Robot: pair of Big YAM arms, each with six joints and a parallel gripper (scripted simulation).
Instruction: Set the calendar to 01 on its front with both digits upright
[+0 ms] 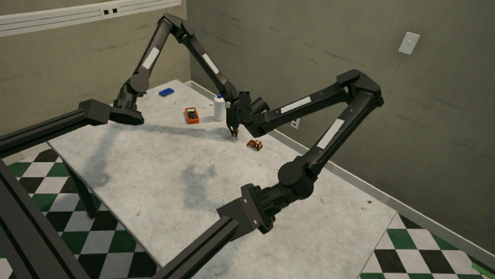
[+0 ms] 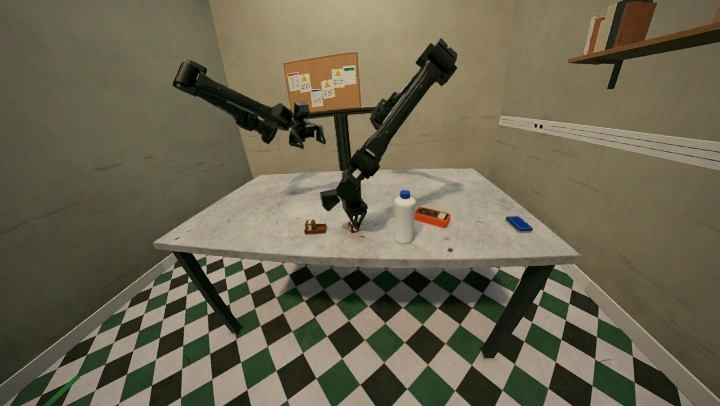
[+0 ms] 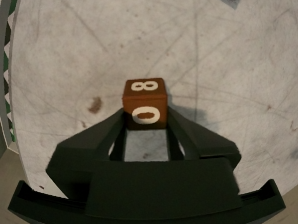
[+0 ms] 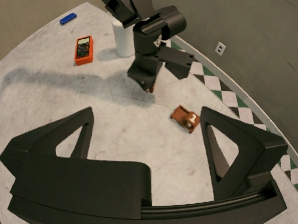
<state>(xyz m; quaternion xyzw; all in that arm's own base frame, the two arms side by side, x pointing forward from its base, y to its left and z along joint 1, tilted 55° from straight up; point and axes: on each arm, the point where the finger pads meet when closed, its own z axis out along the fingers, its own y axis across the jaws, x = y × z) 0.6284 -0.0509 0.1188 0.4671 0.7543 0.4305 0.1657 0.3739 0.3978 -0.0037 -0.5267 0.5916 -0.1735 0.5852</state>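
The brown tray is 150 mm to the right of my left hand and 20 mm below it. From my left hand the other things lie so: blue block 20 mm ahead, 600 mm to the left, 10 mm below; then white bottle 60 mm ahead, 160 mm to the left, 60 mm above.
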